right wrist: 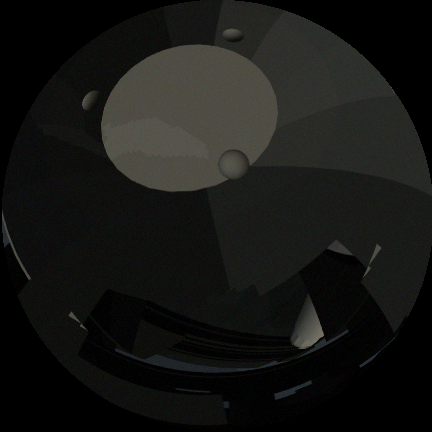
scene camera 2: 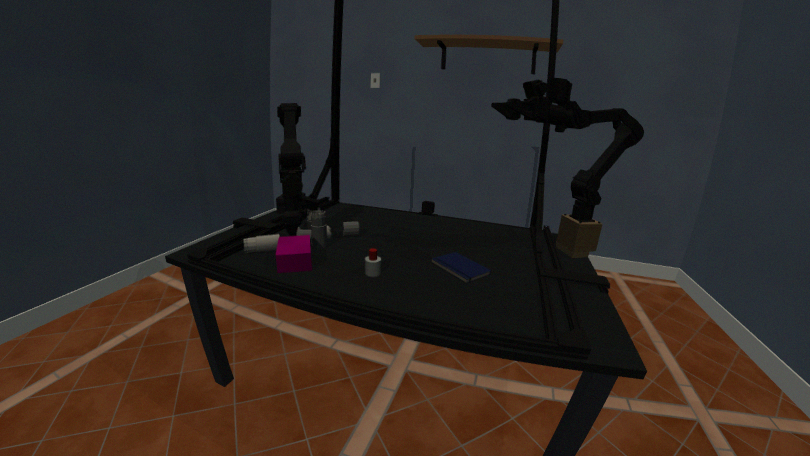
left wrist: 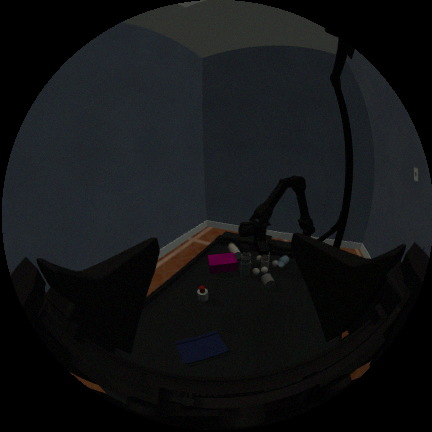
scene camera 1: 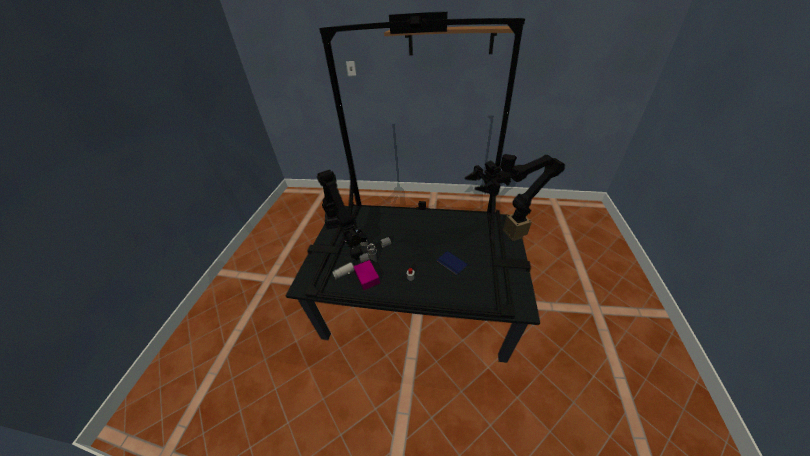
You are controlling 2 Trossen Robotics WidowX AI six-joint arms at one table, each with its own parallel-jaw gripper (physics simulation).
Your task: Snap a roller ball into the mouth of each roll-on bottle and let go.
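Note:
Two clear roll-on bottles stand upright; the nearer bottle is beside the pink box, and the other bottle is close behind it. A pale bottle lies on its side. Loose balls show in the left wrist view, including one ball and another ball. My right gripper is open and empty, low by the bottles. A bottle's inside with small round bumps fills most of the right wrist view. My left gripper is open, high over the table's right side.
A pink box stands beside the bottles. A grey cylinder and a light-blue cylinder lie nearby. A red-topped white bottle and a blue book are farther right.

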